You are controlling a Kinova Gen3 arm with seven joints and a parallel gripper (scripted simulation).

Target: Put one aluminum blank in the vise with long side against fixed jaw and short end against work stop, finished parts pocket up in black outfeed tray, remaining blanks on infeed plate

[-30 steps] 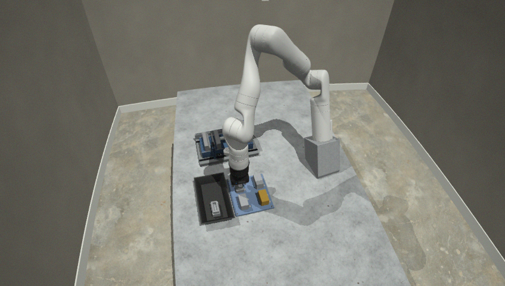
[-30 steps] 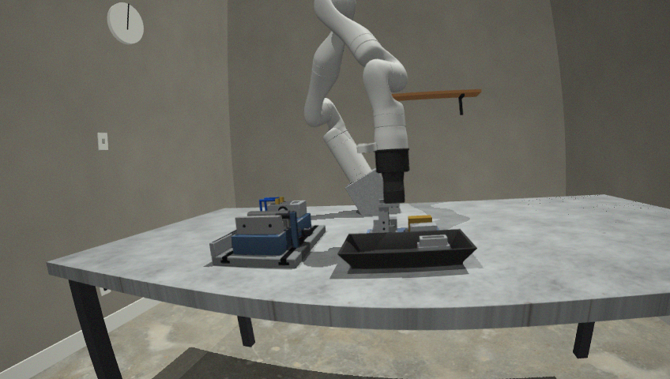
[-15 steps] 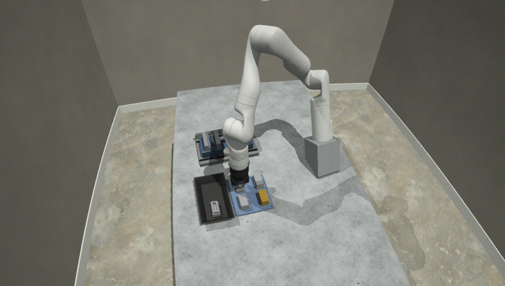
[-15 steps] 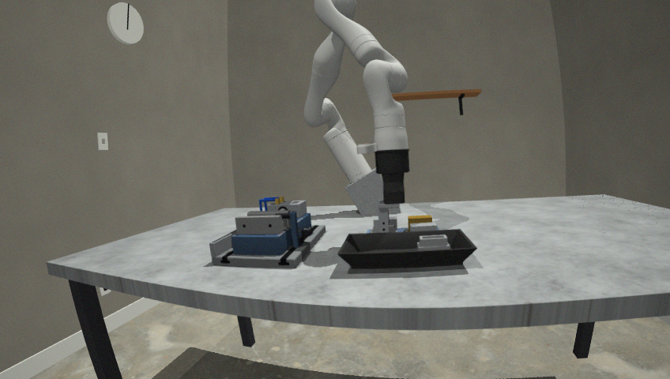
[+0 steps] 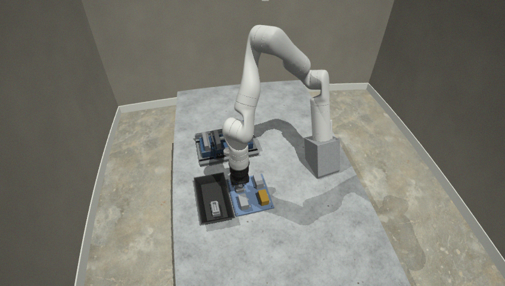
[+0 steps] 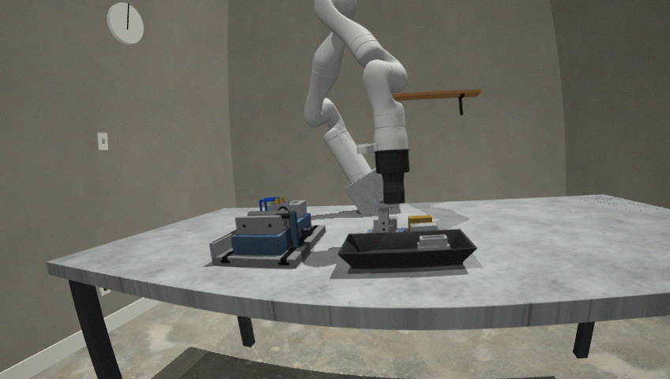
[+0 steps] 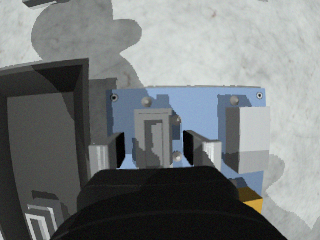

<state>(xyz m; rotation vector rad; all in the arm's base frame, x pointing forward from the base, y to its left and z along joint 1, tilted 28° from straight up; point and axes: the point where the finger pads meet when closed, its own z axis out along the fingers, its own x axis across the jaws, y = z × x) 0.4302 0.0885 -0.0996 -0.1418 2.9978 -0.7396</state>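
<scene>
The yellow brass blank lies 100 mm behind my hand, 80 mm to the left of it and 30 mm below it. Also, from my hand: vise (260 mm to the right, 30 mm ahead, 10 mm below).
</scene>
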